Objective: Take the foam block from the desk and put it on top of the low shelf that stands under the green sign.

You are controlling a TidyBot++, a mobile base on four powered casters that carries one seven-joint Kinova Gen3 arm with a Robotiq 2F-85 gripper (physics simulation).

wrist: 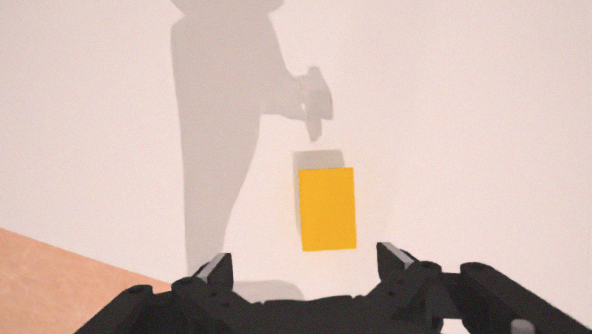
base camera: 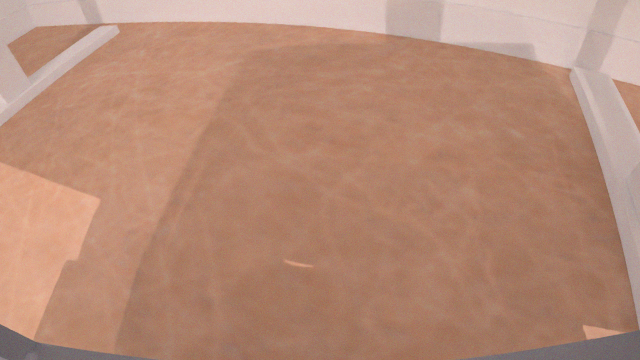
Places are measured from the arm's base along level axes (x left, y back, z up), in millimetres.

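Where they show: gripper, between the fingertips: (wrist: pixel 304 264).
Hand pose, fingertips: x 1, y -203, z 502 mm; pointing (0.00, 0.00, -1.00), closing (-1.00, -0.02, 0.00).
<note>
After its pixels a point has its place.
The foam block (wrist: pixel 328 209) {x -30, y -212, z 368 mm} is a yellow-orange rectangle lying on the pale desk top (wrist: pixel 465 150) {x -220, y -272, z 323 mm} in the wrist view, a little right of the middle. My gripper (wrist: pixel 304 264) {x 1, y -203, z 502 mm} is open and empty, with its two dark fingers wide apart at the bottom of the wrist view. It is above the desk, and the block shows ahead of the fingertips, between their lines and nearer the right finger. The low shelf and the green sign do not show in either view.
The arm's shadow falls on the desk left of the block. Brown floor (wrist: pixel 60 280) {x 1045, y 178, z -397 mm} shows past the desk edge at lower left. In the base camera view, pale floor-level bars (base camera: pixel 65 70) {x 681, y -823, z -390 mm} stand at left and right (base camera: pixel 607 130) of the brown floor, with a white wall (base camera: pixel 300 12) {x 60, y -904, z -363 mm} behind.
</note>
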